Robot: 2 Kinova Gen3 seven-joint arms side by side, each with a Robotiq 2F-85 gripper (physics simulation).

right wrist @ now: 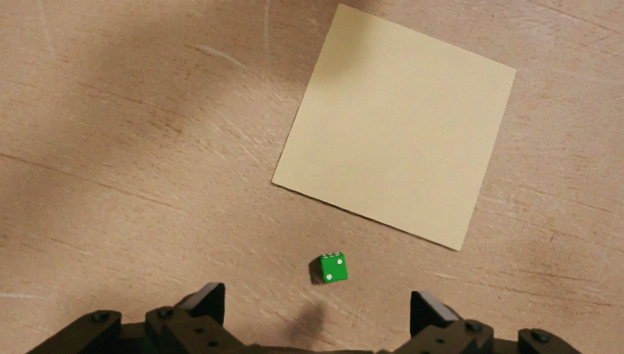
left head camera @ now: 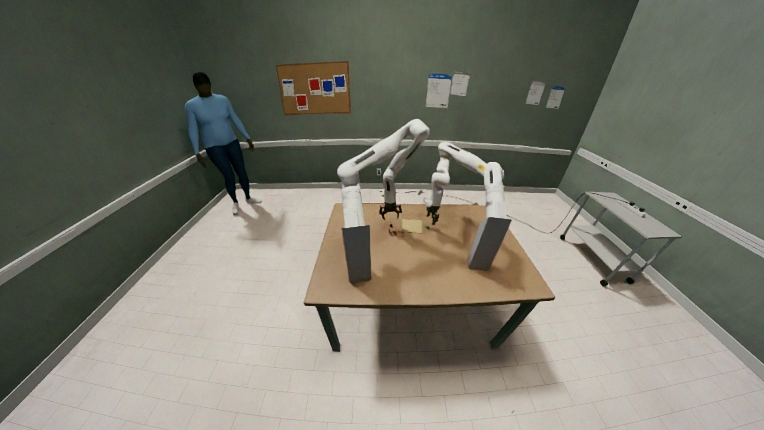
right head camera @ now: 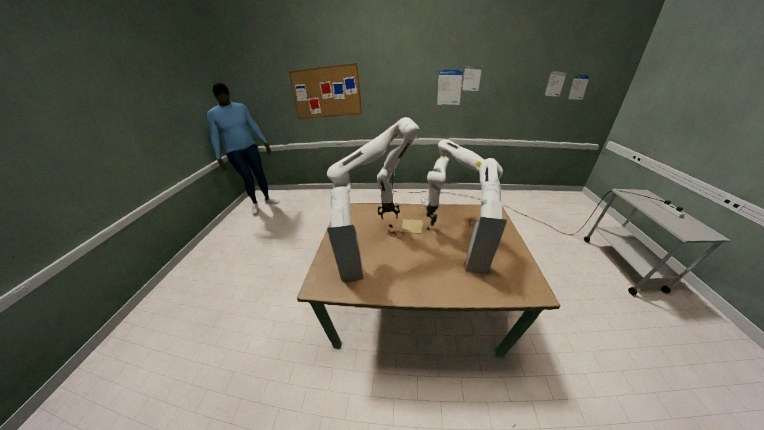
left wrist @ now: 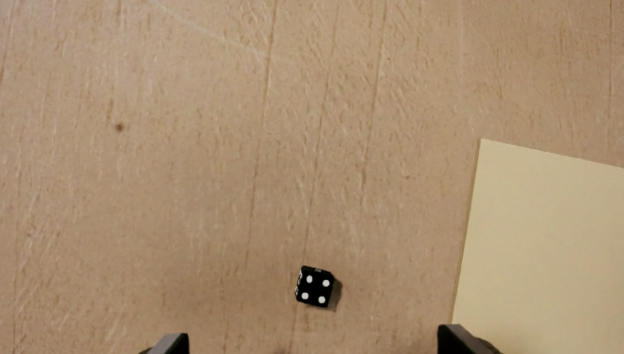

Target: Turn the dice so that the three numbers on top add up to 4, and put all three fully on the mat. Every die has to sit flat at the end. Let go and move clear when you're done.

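Places are measured from the left arm's base along level axes (x ahead, y right, z down), in centimetres.
Pixels of known places: left gripper, fingertip midpoint: (left head camera: 390, 218) (right head camera: 389, 218); right gripper, fingertip midpoint: (right wrist: 317, 308) (left head camera: 430, 220) (right head camera: 430, 220); left arm's base at its link origin: (left head camera: 355, 230) (right head camera: 342, 229); right arm's base at its link origin: (left head camera: 495, 221) (right head camera: 490, 222).
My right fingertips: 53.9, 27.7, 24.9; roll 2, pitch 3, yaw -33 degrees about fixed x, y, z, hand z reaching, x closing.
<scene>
Ahead of a thing's pixels: the offset from my right fingertips to its top centre, as dx, dy, dz. Level surfaces: height alone.
The black die @[-6.8, -25.7, +6.2] (left head camera: 391, 225) (right head camera: 390, 225) (left wrist: 316, 286) lies flat on the table left of the yellow mat @[-1.0, -12.1, +7.4] (left head camera: 412, 225) (right head camera: 412, 225) (left wrist: 545, 240) (right wrist: 395, 130), four on top. The red die @[-12.5, -21.0, +6.2] (left head camera: 394, 232) (right head camera: 393, 232) lies near it, off the mat; its top number is too small to read. The green die @[+0.8, -1.2, +6.2] (left head camera: 427, 227) (right head camera: 428, 228) (right wrist: 333, 268) lies flat beside the mat's right edge in the head views, two on top. My left gripper (left head camera: 390, 216) (right head camera: 388, 216) (left wrist: 314, 342) is open above the table near the black die. My right gripper (left head camera: 433, 220) (right head camera: 431, 221) (right wrist: 317, 308) is open above the table near the green die.
The brown table @[dz +7.8] (left head camera: 427, 288) (right head camera: 427, 291) carries both arms' grey mounts. A grey cart (left head camera: 633, 213) (right head camera: 665, 213) stands at the right. A person in a blue top (left head camera: 216, 120) (right head camera: 235, 125) stands by the wall at the left, away from the table.
</scene>
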